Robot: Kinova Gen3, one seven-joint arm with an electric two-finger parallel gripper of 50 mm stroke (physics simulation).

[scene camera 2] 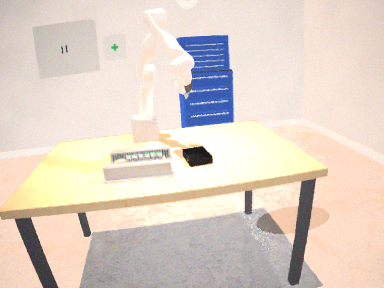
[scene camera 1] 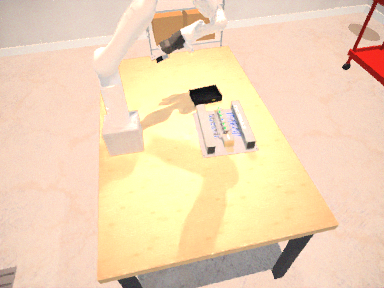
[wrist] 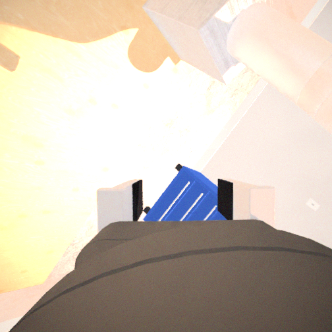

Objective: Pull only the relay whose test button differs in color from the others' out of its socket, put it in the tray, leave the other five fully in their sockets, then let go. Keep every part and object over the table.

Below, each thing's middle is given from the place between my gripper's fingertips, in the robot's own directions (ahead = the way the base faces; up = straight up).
Now: hand 32 cm to the left of the panel (scene camera 1: 239, 147), 29 cm above it and 23 cm short of it.
